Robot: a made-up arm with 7 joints. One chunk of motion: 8 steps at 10 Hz.
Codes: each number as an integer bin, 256 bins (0 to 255) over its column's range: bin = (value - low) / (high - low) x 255, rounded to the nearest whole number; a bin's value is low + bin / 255 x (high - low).
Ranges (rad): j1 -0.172..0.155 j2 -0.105..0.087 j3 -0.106..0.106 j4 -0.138..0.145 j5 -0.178..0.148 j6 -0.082..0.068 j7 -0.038..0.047
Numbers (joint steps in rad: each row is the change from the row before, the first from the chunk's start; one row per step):
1: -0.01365 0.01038 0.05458 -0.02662 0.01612 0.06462 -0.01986
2: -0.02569 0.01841 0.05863 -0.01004 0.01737 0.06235 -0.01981
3: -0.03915 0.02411 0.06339 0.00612 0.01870 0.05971 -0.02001
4: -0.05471 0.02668 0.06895 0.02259 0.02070 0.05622 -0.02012
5: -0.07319 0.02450 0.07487 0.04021 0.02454 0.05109 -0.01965
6: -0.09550 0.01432 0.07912 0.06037 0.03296 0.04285 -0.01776
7: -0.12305 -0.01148 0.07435 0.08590 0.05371 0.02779 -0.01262
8: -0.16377 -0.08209 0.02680 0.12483 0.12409 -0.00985 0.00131
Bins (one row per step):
1: 123 153 193 100 152 249 54
2: 114 164 198 115 153 245 55
3: 104 171 204 130 154 241 54
4: 91 175 210 145 155 235 54
5: 77 172 218 161 158 226 55
6: 60 158 223 179 165 212 61
7: 38 124 217 202 181 187 76
8: 6 30 160 237 236 123 118

